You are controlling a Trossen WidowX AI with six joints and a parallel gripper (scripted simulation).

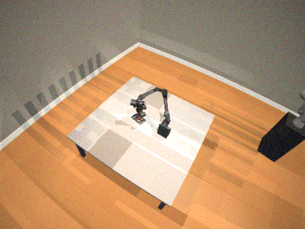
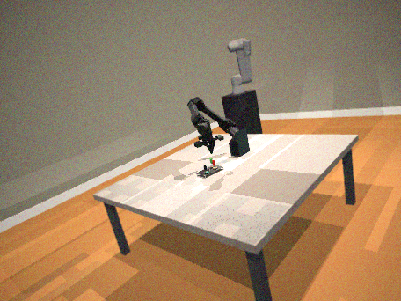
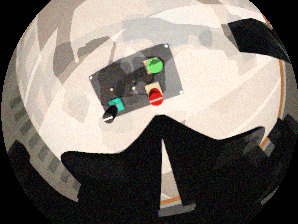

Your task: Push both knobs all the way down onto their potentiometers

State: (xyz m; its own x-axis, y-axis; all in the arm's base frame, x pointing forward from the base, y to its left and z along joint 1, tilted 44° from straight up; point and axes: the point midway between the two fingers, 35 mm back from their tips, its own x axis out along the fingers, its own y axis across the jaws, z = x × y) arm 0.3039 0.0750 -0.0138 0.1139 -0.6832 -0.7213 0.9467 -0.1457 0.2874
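Now: the red knob 60 mm below my gripper tip.
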